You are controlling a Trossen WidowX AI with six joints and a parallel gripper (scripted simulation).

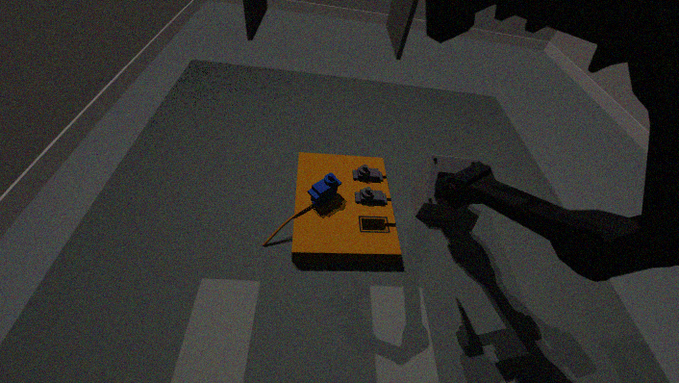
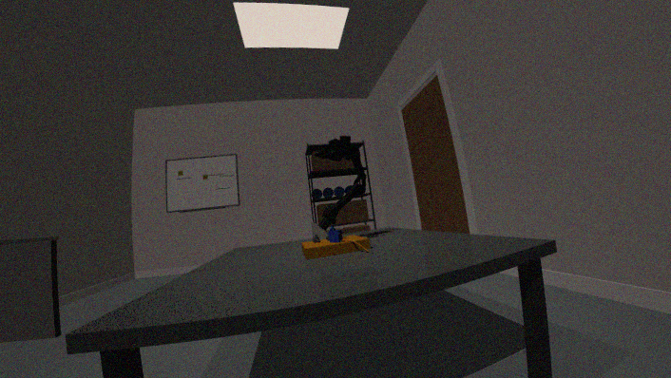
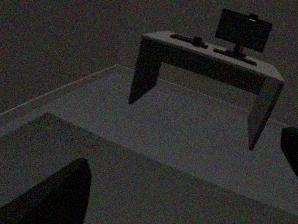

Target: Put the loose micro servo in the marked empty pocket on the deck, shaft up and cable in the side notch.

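Now: gripper tip 490 mm above the orange deck, 120 mm short of it and 20 mm to the right of it.
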